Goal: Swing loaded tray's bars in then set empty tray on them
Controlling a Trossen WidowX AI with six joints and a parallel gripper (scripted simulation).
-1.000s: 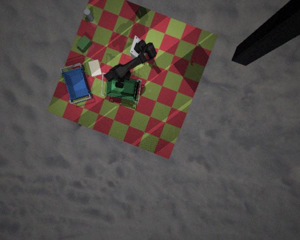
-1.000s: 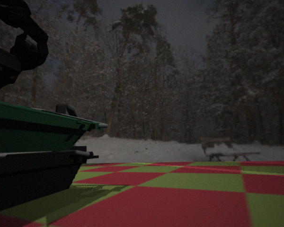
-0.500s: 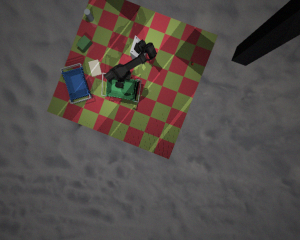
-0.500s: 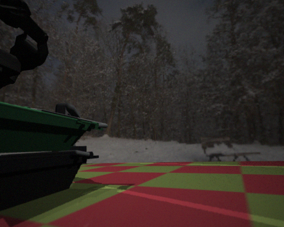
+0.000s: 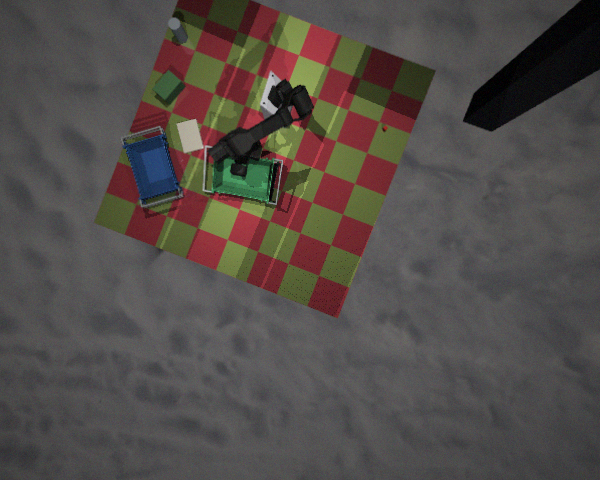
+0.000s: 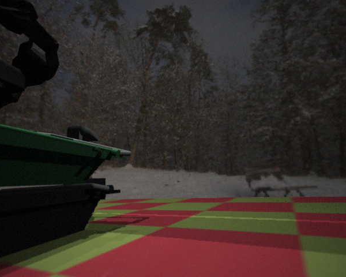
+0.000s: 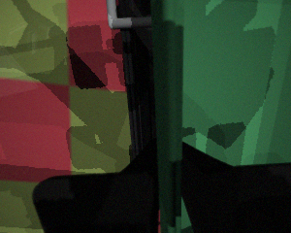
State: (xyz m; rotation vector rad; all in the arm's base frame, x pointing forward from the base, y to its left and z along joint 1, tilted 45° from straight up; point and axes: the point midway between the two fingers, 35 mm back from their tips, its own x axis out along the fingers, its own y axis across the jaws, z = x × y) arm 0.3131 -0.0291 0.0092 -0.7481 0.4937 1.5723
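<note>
Right now my gripper tip is 8 cm short of the green tray, 1 cm to the right of it and 1 cm below it. From my gripper tip the other things lie so: cream block 35 cm to the right, 11 cm below, 4 cm behind; then green block 51 cm to the right, 22 cm behind, 10 cm below.
</note>
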